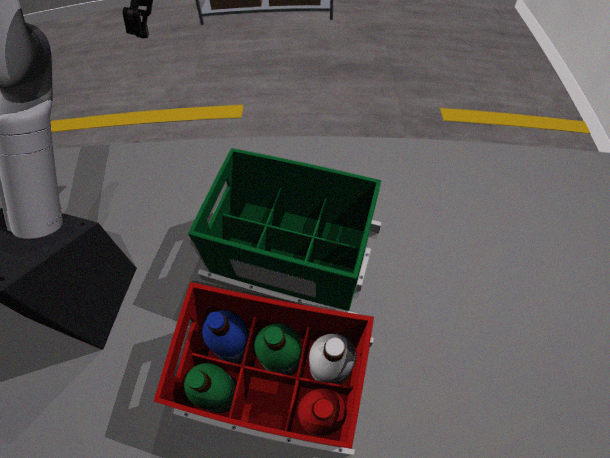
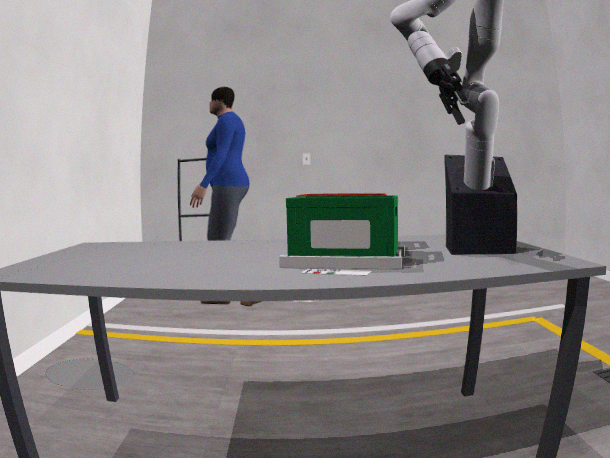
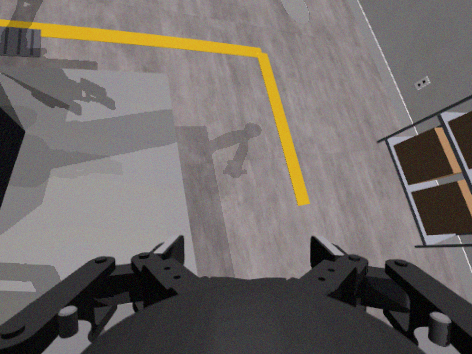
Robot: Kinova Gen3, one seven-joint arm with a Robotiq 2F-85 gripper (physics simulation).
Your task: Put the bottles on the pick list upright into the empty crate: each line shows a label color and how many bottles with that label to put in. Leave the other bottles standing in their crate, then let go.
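Pixels of known places: gripper, fingertip midpoint: (image 1: pixel 152 15) (image 2: pixel 463 113) (image 3: pixel 246 249); arm's base, link origin: (image 1: pixel 37 225) (image 2: pixel 477 182).
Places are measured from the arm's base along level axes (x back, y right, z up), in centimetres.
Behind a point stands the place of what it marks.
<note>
The red crate (image 1: pixel 255 306) {x -39.3, y 6.2, z -7.2 cm} (image 2: pixel 342 194) {x -42.5, y 23.8, z -4.6 cm} holds upright bottles: a blue bottle (image 1: pixel 226 336) {x -35.2, y 10.9, z -9.2 cm}, a green bottle (image 1: pixel 278 350) {x -43.4, y 12.1, z -9.1 cm} and a white bottle (image 1: pixel 327 365) {x -50.8, y 13.6, z -9.5 cm} in its far row; another green bottle (image 1: pixel 212 390) {x -34.5, y 19.6, z -9.3 cm} at near left and a red bottle (image 1: pixel 320 417) {x -50.6, y 21.7, z -5.6 cm} at near right. Its near middle compartment is empty. The green crate (image 1: pixel 335 287) {x -51.0, y 0.8, z -9.9 cm} (image 2: pixel 300 230) {x -53.8, y -17.4, z -12.5 cm} beside it has six compartments and no bottles. The pick list (image 2: pixel 350 273) {x -41.6, y -27.6, z -21.7 cm} lies before it, with red and green marks; its numbers are too small to read. My gripper (image 1: pixel 136 30) (image 2: pixel 461 112) {x -14.6, y -36.9, z 15.5 cm} (image 3: pixel 246 249) {x -14.6, y -36.9, z 15.5 cm} is open and empty, high and away from both crates.
Low light-grey rails (image 1: pixel 250 286) {x -35.6, y -1.4, z -18.8 cm} (image 2: pixel 340 262) {x -43.9, y -20.5, z -20.2 cm} edge the crates on the grey table (image 1: pixel 475 300) {x -79.4, y -3.2, z -21.8 cm} (image 2: pixel 175 270) {x -86.2, y -23.7, z -21.9 cm}. The arm's black base (image 1: pixel 75 280) {x -8.6, y 7.0, z -4.8 cm} (image 2: pixel 480 222) {x -0.7, y -5.0, z -12.2 cm} stands beside them. A person in blue (image 2: pixel 227 150) stands behind the table. A shelf unit (image 3: pixel 407 187) stands by the wall.
</note>
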